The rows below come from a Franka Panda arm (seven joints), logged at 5 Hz.
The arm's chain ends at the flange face. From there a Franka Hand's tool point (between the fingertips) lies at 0.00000 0.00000 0.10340 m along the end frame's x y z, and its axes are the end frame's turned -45 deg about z.
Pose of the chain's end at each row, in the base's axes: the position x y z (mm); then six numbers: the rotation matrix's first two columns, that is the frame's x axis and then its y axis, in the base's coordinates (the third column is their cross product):
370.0 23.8 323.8 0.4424 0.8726 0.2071 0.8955 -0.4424 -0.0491
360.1 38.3 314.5 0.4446 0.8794 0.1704 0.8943 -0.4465 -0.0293
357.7 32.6 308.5 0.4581 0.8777 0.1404 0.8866 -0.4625 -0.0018
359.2 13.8 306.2 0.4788 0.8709 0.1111 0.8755 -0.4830 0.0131
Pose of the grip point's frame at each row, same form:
375.0 45.2 222.8 -0.3204 0.9298 0.1812 0.9460 0.3042 0.1117
365.3 55.4 212.7 -0.3180 0.9376 0.1412 0.9467 0.3061 0.0998
364.3 45.6 206.1 -0.3030 0.9477 0.1006 0.9508 0.2936 0.0980
365.9 23.2 203.4 -0.2805 0.9574 0.0693 0.9576 0.2743 0.0878

